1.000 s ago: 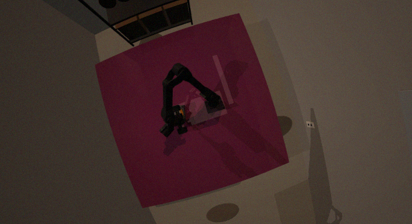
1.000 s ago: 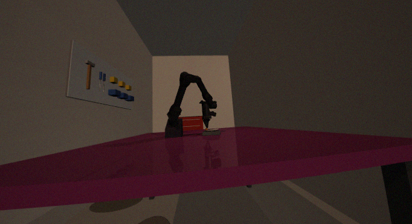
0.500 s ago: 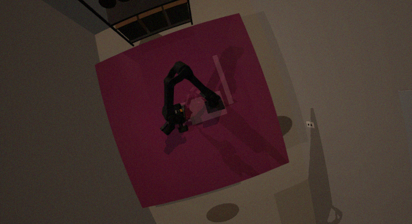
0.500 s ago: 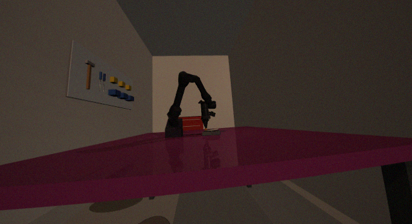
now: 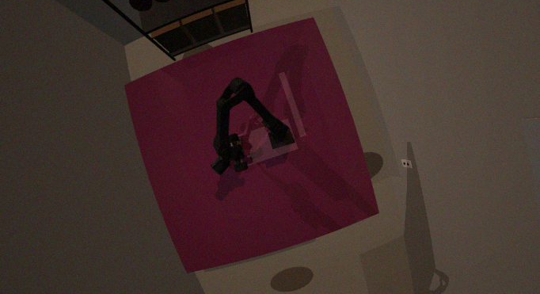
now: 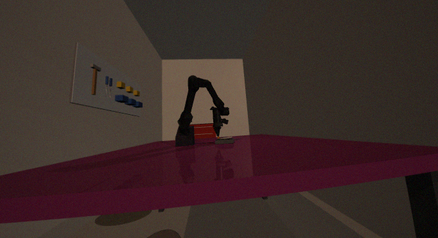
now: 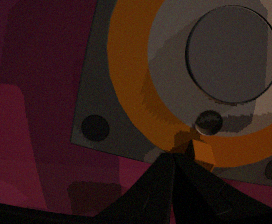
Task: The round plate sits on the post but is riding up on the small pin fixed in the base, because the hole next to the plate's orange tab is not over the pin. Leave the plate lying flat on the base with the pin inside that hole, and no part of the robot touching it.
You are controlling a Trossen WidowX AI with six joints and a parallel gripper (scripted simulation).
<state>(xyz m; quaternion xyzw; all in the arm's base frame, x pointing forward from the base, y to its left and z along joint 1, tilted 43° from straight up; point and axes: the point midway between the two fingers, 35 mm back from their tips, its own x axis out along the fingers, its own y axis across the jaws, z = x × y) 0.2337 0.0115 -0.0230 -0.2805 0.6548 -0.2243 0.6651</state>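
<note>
My gripper tip is now 50 mm short of the grey square base, 20 mm to the left of it and 20 mm above it.
</note>
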